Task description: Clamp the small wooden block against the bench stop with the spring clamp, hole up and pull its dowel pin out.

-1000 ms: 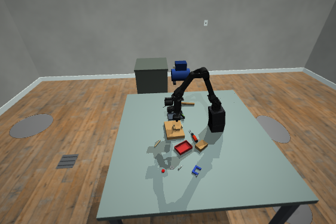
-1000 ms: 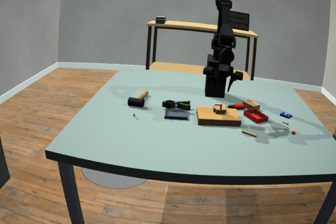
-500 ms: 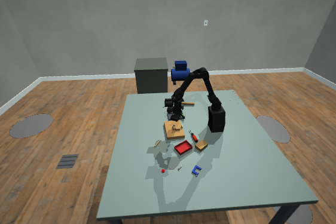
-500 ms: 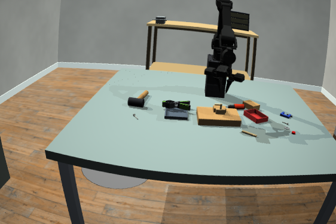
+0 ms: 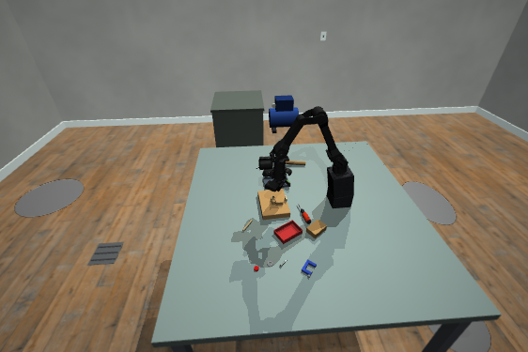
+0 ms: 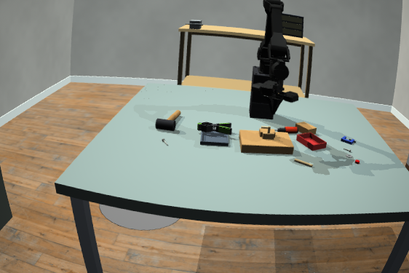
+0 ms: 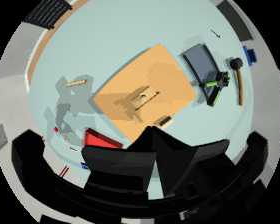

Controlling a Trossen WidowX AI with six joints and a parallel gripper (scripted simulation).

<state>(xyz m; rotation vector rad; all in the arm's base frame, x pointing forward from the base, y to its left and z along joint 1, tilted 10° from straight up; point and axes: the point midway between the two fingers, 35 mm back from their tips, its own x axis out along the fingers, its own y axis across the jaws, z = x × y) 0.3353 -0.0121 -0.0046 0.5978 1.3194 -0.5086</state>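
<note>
Now: the dowel pin 10 cm below my hand, 3 cm ahead of it and 1 cm to the right of it. The rest, counted from my hand: red tray 19 cm to the left, 15 cm below, 1 cm behind; loose dowel 18 cm ahead, 15 cm below, 11 cm to the left; wooden board 14 cm below, 2 cm to the right, 2 cm ahead.
</note>
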